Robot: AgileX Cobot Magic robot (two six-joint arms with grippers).
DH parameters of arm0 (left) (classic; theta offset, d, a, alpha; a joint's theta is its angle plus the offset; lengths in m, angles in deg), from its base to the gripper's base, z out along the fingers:
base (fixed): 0 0 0 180
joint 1: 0 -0.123 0 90
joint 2: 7.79 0 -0.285 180
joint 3: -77.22 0 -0.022 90
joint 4: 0 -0.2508 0 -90
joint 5: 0 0 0.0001 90
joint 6: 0 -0.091 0 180
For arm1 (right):
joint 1: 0 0.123 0 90
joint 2: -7.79 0 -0.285 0
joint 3: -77.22 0 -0.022 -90
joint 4: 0 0.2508 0 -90
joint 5: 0 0 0.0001 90
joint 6: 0 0.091 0 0
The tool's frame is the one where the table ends.
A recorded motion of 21 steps. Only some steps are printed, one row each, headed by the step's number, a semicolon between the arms.
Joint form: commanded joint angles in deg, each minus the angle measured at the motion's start. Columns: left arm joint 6, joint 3, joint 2, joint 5, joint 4, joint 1; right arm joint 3, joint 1, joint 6, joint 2, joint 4, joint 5.
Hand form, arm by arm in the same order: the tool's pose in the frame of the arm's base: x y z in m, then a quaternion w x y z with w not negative. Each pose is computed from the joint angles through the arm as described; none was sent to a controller.
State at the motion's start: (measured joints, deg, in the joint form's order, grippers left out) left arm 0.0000 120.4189 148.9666 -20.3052 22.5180 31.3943; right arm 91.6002 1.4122 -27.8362 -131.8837 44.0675 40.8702
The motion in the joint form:
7: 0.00 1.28 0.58 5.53 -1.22 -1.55; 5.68 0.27 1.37 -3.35 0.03 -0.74
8: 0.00 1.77 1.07 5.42 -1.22 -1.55; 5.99 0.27 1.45 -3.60 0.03 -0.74
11: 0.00 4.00 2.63 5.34 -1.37 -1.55; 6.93 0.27 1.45 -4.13 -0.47 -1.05
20: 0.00 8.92 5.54 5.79 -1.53 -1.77; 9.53 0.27 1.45 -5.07 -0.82 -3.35
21: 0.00 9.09 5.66 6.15 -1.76 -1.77; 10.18 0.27 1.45 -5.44 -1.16 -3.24
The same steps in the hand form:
7: 0.4948 -0.2936 0.1015 0.38783 0.09226 0.88812 -0.22872; 0.4840 0.0551 0.1032 0.19349 0.01794 0.94966 0.24572
8: 0.4955 -0.2941 0.0991 0.38698 0.09248 0.88850 -0.22863; 0.4850 0.0551 0.1025 0.19381 0.01847 0.94955 0.24588
11: 0.4992 -0.2962 0.0954 0.39145 0.09366 0.88609 -0.22988; 0.4882 0.0546 0.1020 0.19908 0.01546 0.94955 0.24184
20: 0.5086 -0.2987 0.0934 0.40994 0.09215 0.87652 -0.23487; 0.4992 0.0527 0.1062 0.22942 0.01620 0.94523 0.23161
21: 0.5093 -0.2987 0.0935 0.41354 0.09292 0.87496 -0.23408; 0.5009 0.0526 0.1058 0.23068 0.01332 0.94534 0.23007

